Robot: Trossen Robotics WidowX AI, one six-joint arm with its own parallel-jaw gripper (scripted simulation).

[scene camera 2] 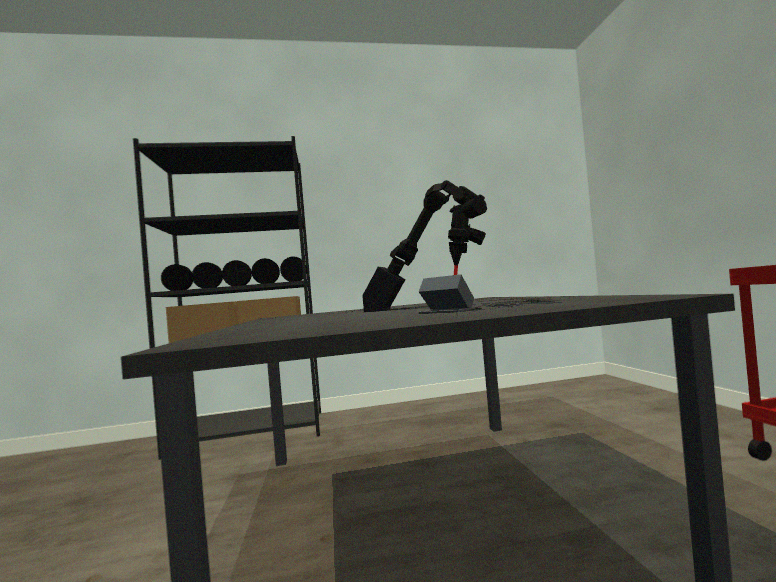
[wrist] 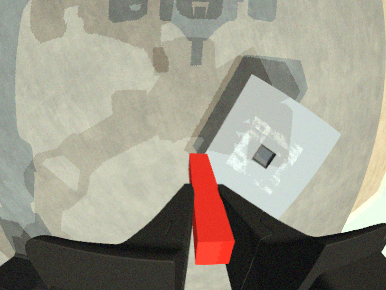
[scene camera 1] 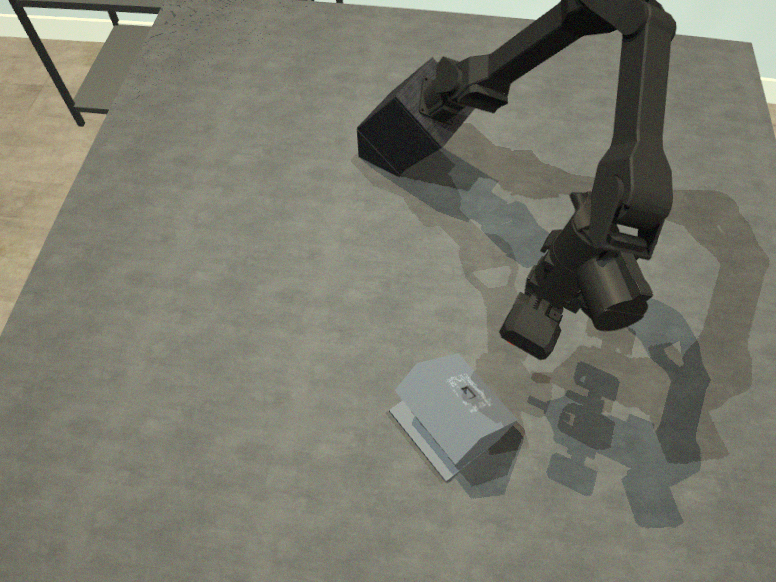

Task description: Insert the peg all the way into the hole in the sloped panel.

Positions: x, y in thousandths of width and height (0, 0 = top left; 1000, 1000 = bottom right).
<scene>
my gripper: scene camera 2 588, 456; wrist 527, 660; scene camera 1 673, 559
</scene>
